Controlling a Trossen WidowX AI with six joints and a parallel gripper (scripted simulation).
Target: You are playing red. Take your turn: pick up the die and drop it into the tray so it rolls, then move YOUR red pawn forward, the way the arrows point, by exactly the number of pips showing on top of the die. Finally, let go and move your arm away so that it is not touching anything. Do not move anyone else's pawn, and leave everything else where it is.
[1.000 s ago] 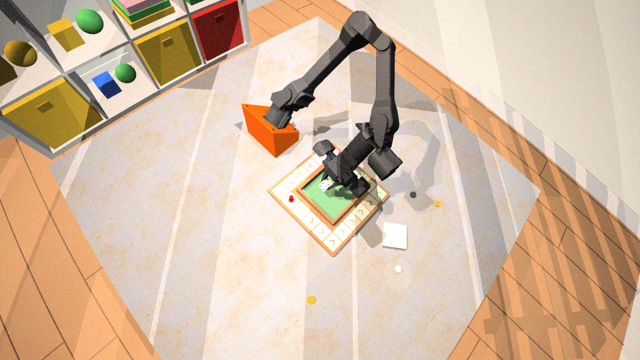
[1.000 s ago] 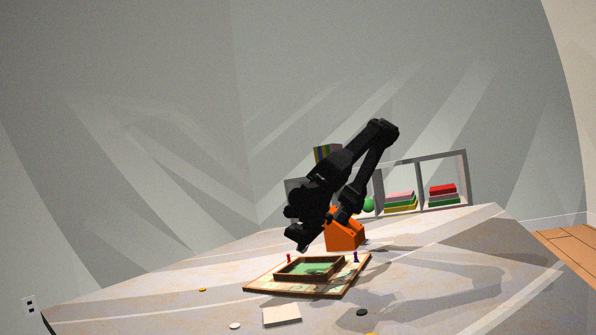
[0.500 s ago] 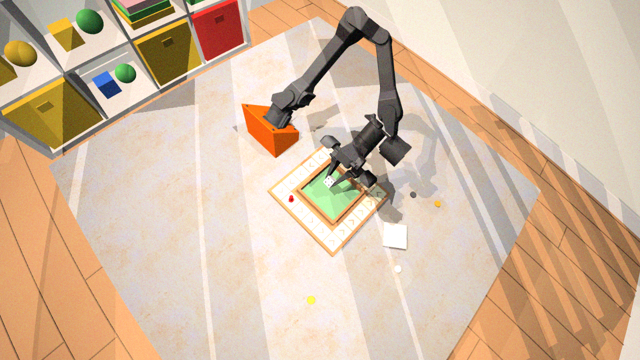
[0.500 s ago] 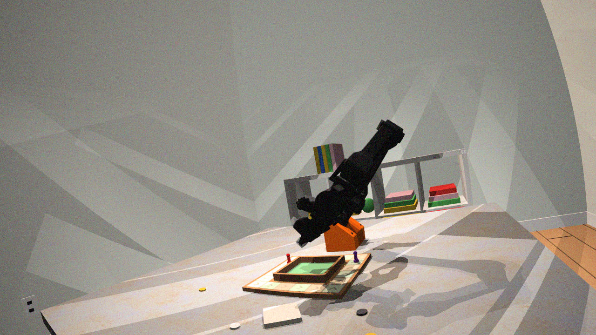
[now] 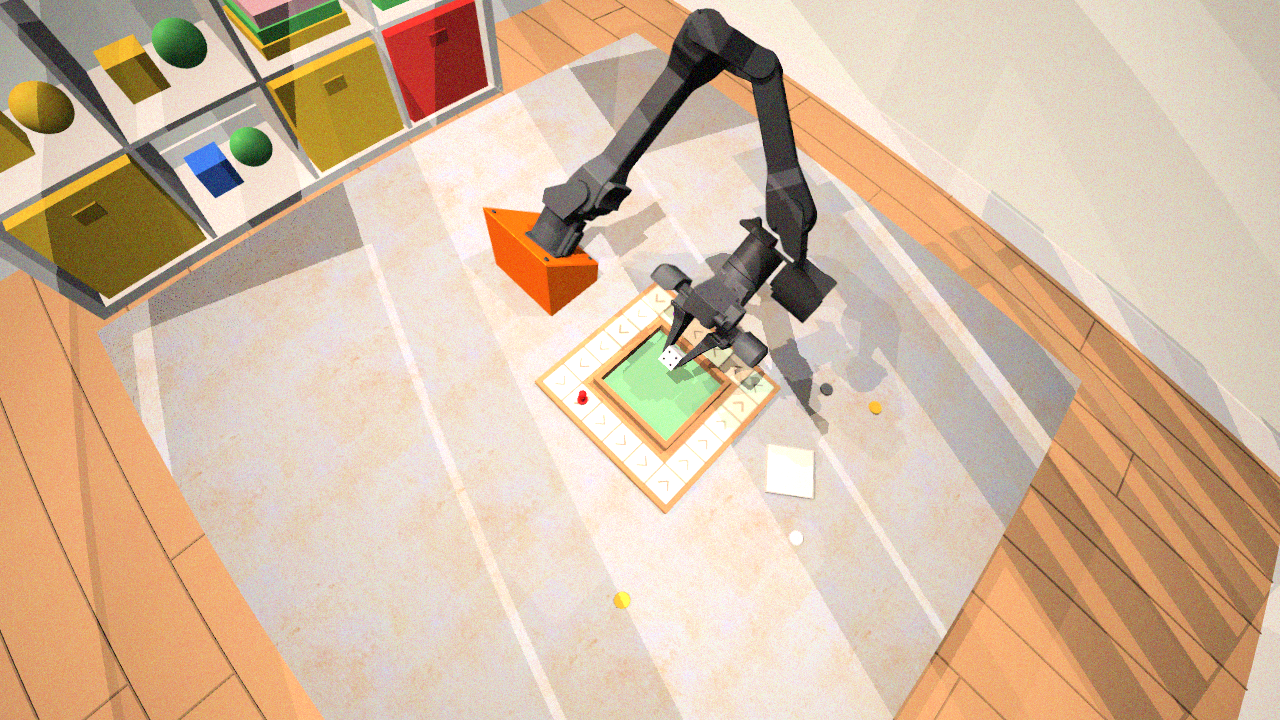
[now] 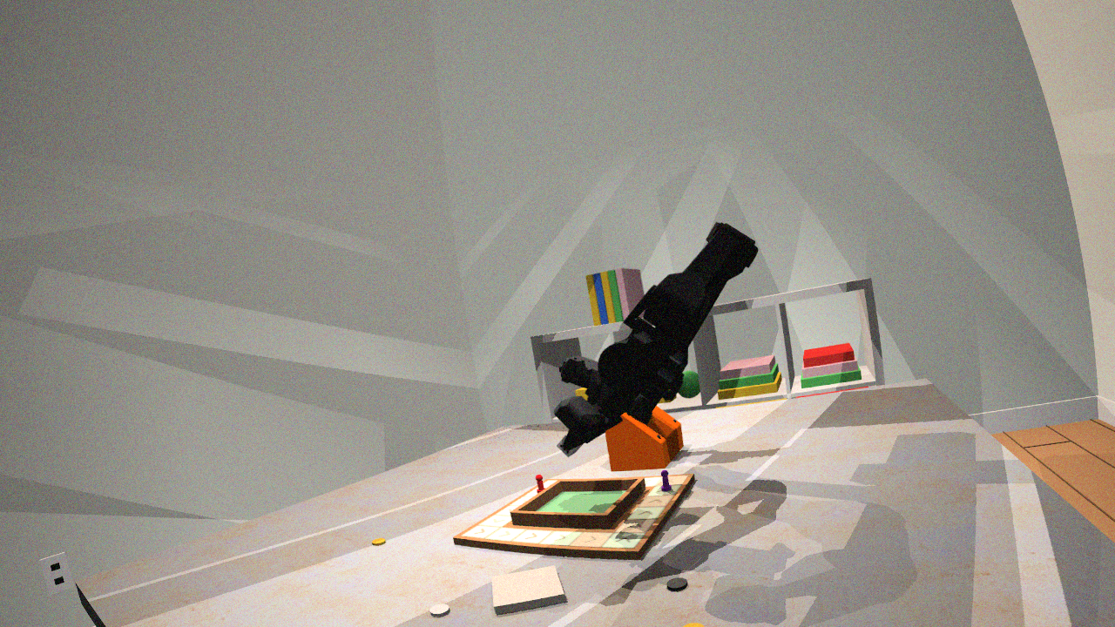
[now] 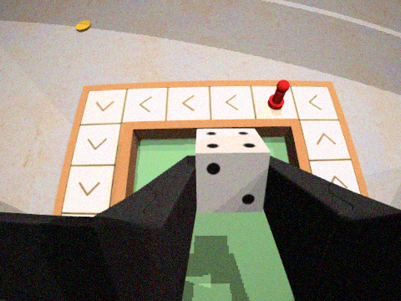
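The white die lies right at my gripper tip. Round my gripper tip: purple pawn (13 cm to the left, 9 cm below, 5 cm behind); green tray (11 cm below); red pawn (10 cm to the right, 9 cm below, 8 cm behind).
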